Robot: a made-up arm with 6 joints.
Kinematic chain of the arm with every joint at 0, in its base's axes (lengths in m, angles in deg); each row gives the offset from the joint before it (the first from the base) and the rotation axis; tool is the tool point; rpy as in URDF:
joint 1: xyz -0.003 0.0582 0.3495 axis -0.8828 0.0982 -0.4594
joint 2: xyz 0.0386 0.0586 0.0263 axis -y
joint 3: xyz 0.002 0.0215 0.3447 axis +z
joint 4: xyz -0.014 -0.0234 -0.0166 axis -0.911 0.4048 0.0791
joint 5: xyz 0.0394 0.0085 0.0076 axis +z
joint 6: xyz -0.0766 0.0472 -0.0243 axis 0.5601 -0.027 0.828
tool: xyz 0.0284 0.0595 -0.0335 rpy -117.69 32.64 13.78
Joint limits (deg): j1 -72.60..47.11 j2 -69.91..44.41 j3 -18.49..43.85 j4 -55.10..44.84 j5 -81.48..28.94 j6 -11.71..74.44
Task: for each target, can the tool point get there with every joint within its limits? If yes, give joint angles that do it. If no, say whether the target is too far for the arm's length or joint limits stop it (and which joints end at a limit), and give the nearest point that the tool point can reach.
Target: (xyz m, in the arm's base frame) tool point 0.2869 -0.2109 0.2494
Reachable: no: joint limits stop it (at a limit: joint 1, joint 2, joint 3, joint 5) | nearest point 0.3299 -0.0078 0.2991 | short by 0.213 m
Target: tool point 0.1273 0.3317 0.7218
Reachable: yes | joints 17.92 -13.71 0.91 -46.47 -15.84 61.40
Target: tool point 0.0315 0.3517 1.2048
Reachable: no: too far | nearest point 0.0332 0.2262 0.8528 | short by 0.374 m
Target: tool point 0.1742 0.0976 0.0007
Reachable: no: joint limits stop it (at a limit: joint 1, joint 2, joint 5) | nearest point 0.2881 0.0837 0.2697 | short by 0.292 m
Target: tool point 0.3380 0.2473 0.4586
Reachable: yes | joints 32.69 -56.67 7.34 -12.46 -4.43 12.75
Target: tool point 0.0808 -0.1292 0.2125
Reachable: no: joint limits stop it (at a limit: joint 1, joint 2, joint 3, joint 4, joint 5) | nearest point 0.2594 0.0089 0.3148 | short by 0.248 m
